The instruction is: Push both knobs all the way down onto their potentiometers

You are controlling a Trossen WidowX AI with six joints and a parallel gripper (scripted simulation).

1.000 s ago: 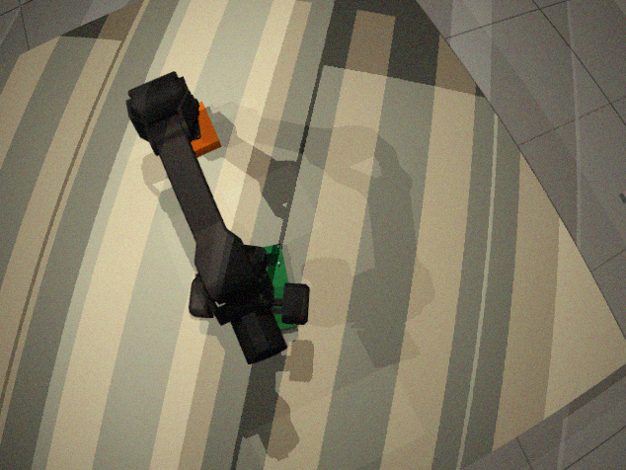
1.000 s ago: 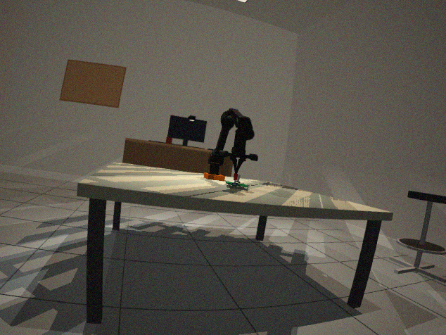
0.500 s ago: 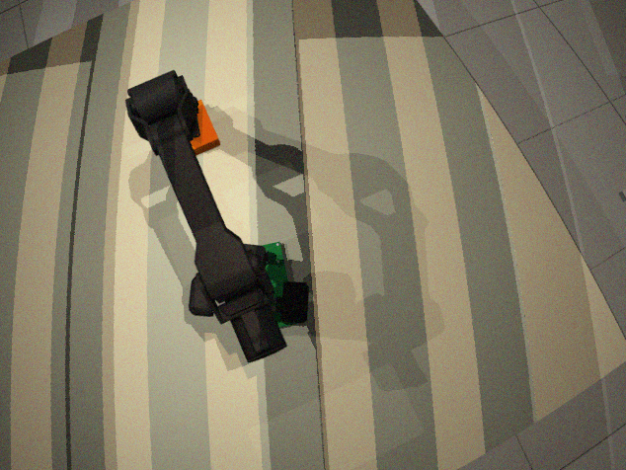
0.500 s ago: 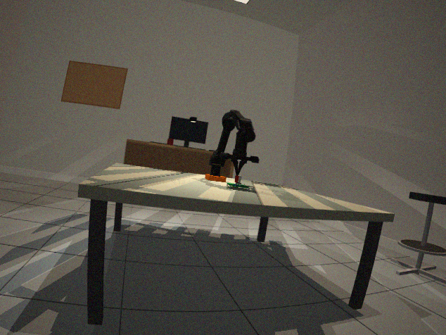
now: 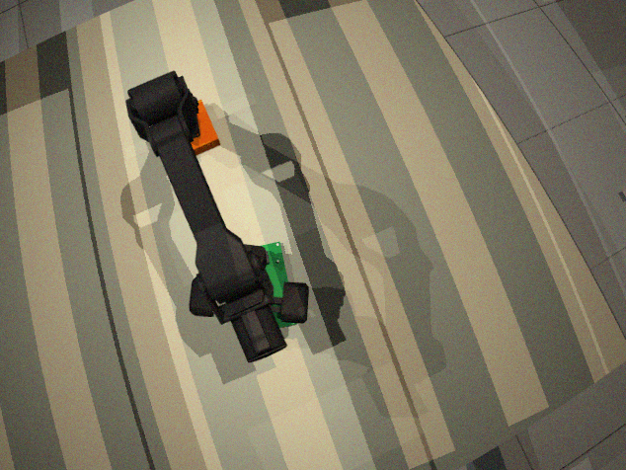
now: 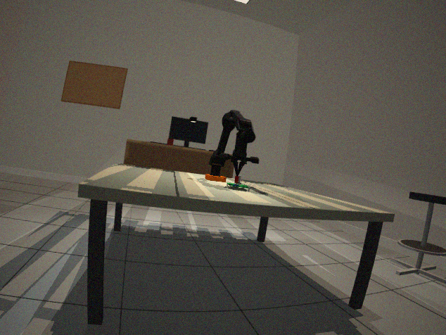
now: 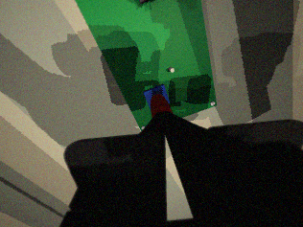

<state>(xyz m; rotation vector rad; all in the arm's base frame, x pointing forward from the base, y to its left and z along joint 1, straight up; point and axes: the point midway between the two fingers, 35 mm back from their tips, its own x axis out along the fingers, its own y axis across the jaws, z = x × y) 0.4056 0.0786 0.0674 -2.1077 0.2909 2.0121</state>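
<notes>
My gripper tip is 1 cm above the red knob. Round my gripper tip: grey knob 9 cm behind, 3 cm to the left, 1 cm below.
</notes>
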